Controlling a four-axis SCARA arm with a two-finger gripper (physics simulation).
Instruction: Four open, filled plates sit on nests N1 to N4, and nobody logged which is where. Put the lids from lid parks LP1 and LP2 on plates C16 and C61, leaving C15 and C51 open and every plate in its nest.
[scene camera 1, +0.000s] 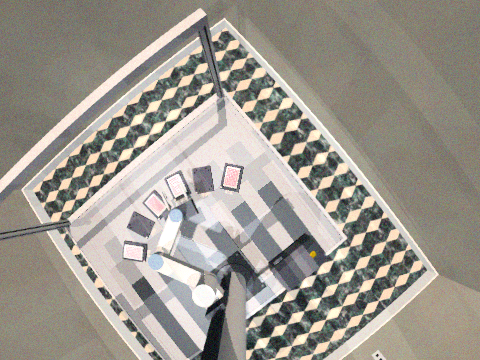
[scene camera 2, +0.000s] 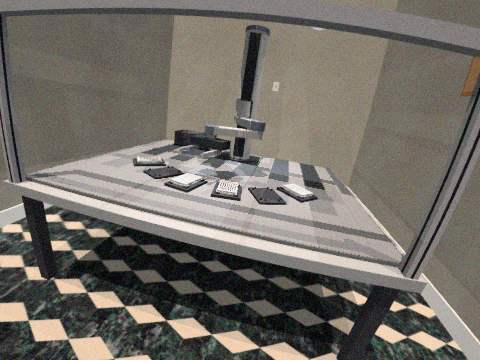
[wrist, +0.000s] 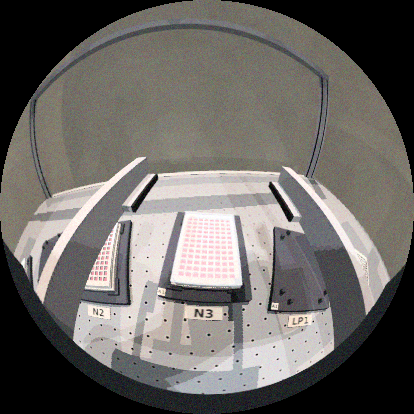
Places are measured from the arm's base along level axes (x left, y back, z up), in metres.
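Pixels of known places: gripper, between the fingertips: (scene camera 1: 170, 187) (scene camera 2: 190, 152) (wrist: 214, 168); arm's base, origin of its link: (scene camera 1: 234, 281) (scene camera 2: 238, 159).
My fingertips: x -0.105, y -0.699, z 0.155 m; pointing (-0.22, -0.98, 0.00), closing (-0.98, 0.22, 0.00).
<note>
For each thing: its middle in the pictures, then the offset to it from my fingertips. "*": a spot on its surface instead.
- N3, middle of its body: (wrist: 207, 243) (scene camera 2: 187, 178) (scene camera 1: 176, 185) dx -0.003, dy -0.015, dz -0.117 m
- N2, middle of its body: (wrist: 95, 253) (scene camera 2: 227, 187) (scene camera 1: 155, 205) dx +0.185, dy -0.005, dz -0.123 m
- row's N4 end, a spot on its surface: (scene camera 2: 150, 160) * dx -0.285, dy +0.139, dz -0.116 m
- Lid park LP1, middle of its body: (wrist: 303, 264) (scene camera 2: 164, 171) (scene camera 1: 202, 179) dx -0.156, dy +0.059, dz -0.132 m
- park, middle of its body: (wrist: 49, 260) (scene camera 2: 266, 194) (scene camera 1: 140, 225) dx +0.356, dy +0.028, dz -0.132 m
My gripper (scene camera 1: 180, 201) (wrist: 214, 168) is open and empty, raised above the table by nest N3. The plate on N3 (scene camera 1: 176, 185) (scene camera 2: 186, 180) (wrist: 206, 250) sits flat and has a smooth, glossy cover like a clear lid. The plate on N2 (scene camera 1: 155, 203) (scene camera 2: 228, 188) (wrist: 104, 262) shows bare wells. The plate at the row's N4 end (scene camera 1: 232, 177) (scene camera 2: 150, 160) also shows wells. The plate at the other end (scene camera 1: 134, 251) (scene camera 2: 297, 190) looks smooth and lidded. Lid park LP1 (scene camera 1: 203, 180) (scene camera 2: 163, 172) (wrist: 299, 265) and the other park (scene camera 1: 140, 224) (scene camera 2: 267, 195) hold no lid. Plate codes are unreadable.
A dark box (scene camera 1: 296, 265) (scene camera 2: 185, 137) with a yellow button stands at the table's rear side. The arm's column (scene camera 1: 237, 320) (scene camera 2: 251, 70) rises behind the nests. A frame with a clear panel (scene camera 1: 125, 65) (scene camera 2: 240, 19) (wrist: 185, 25) stands along the table's edge beyond the nests.
</note>
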